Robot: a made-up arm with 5 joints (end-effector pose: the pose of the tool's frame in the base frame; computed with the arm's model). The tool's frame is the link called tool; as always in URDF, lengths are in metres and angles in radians. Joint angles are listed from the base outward.
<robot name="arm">
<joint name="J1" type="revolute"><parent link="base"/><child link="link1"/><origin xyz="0.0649 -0.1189 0.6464"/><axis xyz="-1 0 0"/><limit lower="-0.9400" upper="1.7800" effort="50" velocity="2.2"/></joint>
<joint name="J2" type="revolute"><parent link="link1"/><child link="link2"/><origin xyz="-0.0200 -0.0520 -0.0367"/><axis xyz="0 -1 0"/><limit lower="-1.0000" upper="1.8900" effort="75" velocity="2.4"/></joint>
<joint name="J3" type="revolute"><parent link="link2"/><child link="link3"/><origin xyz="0.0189 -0.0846 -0.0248"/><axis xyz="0 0 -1"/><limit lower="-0.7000" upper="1.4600" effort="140" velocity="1.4"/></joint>
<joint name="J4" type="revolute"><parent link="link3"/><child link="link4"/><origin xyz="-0.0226 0.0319 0.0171"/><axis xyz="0.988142 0.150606 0.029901"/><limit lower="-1.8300" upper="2.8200" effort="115" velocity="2.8"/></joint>
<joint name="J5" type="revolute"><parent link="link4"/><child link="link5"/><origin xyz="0.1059 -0.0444 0.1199"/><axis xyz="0 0 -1"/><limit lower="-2.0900" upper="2.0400" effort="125" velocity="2.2"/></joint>
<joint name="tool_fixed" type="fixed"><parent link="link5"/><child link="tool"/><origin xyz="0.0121 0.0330 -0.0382" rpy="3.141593 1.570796 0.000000"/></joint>
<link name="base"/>
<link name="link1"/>
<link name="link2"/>
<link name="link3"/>
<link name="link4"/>
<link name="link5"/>
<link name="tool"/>
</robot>
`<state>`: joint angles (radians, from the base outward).
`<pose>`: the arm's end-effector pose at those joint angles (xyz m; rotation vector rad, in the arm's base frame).
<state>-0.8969 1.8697 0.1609 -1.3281 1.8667</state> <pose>-0.0846 -0.1901 0.6426 0.0535 0.9750 -0.9029</pose>
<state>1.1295 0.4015 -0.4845 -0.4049 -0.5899</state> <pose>0.0657 -0.0920 0.7210 0.6879 -0.3193 -0.9290</pose>
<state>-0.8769 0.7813 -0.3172 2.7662 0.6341</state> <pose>0.1824 -0.1211 0.5956 0.4685 -2.4986 0.6392</pose>
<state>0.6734 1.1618 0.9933 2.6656 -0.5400</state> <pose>0.1598 -0.2563 0.7713 -1.1710 -2.7044 -0.6597</pose>
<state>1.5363 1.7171 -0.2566 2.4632 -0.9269</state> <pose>0.1164 -0.0667 0.7505 -0.0363 2.0173 -1.2678</pose>
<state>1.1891 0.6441 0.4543 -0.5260 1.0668</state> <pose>0.0970 -0.0639 0.8298 -2.5668 1.6527 -0.3471</pose>
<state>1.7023 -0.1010 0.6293 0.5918 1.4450</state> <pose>0.1356 -0.1114 0.8981 -1.8232 1.6952 -0.0591</pose>
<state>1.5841 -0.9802 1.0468 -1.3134 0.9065</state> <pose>0.1943 -0.2532 0.8146 -0.3940 -2.1646 0.7663</pose>
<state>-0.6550 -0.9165 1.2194 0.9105 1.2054</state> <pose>0.0501 -0.3007 0.4373 0.3984 1.1577 1.1829</pose>
